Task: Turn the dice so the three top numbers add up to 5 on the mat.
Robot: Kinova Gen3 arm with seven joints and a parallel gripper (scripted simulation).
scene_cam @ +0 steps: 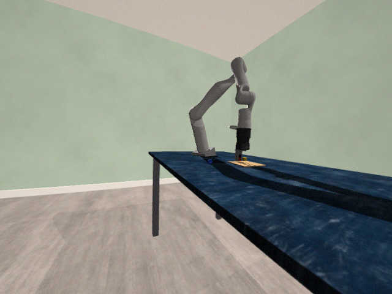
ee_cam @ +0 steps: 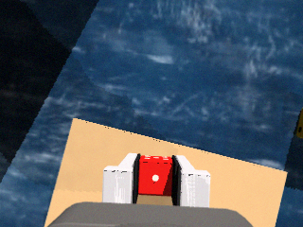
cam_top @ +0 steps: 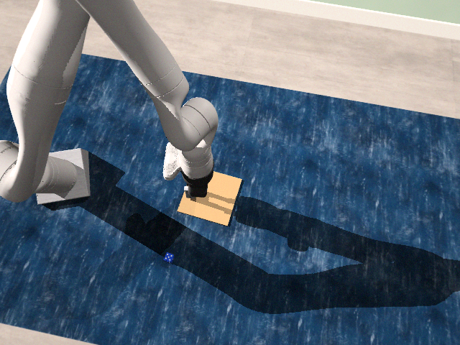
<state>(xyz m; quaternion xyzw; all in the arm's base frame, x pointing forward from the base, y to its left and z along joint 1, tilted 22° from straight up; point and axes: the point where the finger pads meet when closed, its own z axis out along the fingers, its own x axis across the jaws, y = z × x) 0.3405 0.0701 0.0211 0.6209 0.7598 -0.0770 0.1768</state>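
The red die is 1 cm below my hand. Round my hand: blue die 18 cm to the right, 2 cm below; tan mat 5 cm ahead, 1 cm to the left, 3 cm below; yellow die 5 cm behind, 9 cm to the left, 2 cm below.
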